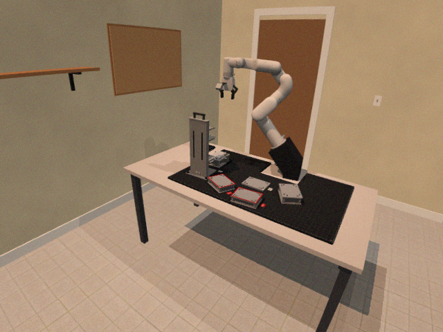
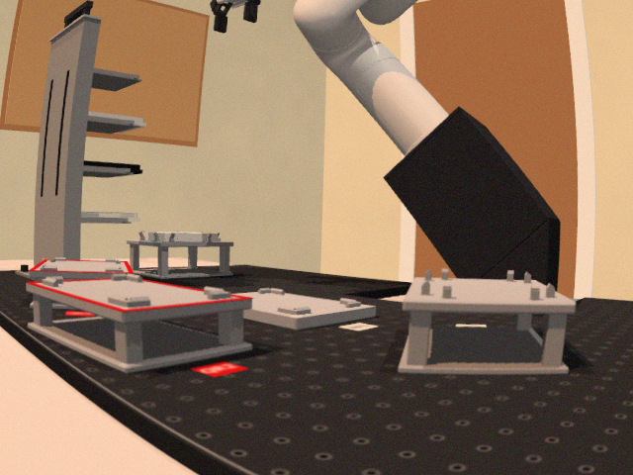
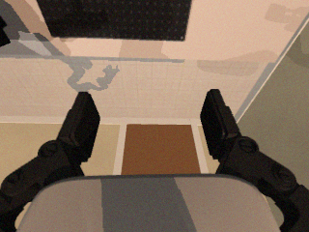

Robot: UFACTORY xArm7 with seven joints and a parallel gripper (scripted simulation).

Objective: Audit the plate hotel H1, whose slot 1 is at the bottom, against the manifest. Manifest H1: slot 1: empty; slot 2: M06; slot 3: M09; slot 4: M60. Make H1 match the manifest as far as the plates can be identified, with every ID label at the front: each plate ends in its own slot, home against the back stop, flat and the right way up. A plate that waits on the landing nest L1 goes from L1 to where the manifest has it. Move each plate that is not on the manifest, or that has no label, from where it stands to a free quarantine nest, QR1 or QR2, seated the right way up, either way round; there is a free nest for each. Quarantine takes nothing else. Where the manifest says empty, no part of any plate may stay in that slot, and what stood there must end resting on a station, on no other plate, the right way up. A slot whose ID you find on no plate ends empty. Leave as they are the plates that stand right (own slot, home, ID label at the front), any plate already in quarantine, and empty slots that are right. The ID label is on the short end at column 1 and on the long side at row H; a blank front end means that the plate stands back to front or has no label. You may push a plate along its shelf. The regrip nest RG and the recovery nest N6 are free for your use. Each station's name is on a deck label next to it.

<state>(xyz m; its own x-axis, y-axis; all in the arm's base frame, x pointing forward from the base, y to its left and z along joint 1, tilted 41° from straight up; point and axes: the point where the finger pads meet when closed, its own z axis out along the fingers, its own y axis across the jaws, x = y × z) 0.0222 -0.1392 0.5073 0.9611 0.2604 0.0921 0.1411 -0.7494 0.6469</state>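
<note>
Right now the pale plate is 100 mm ahead of my hand, 10 mm to the left of it and 440 mm below it. Also, from my hand: hotel tower: 350 mm ahead, 50 mm to the left, 300 mm below; black plate: 280 mm ahead, 40 mm to the left, 330 mm below; clear plate: 280 mm ahead, 40 mm to the left, 410 mm below.
</note>
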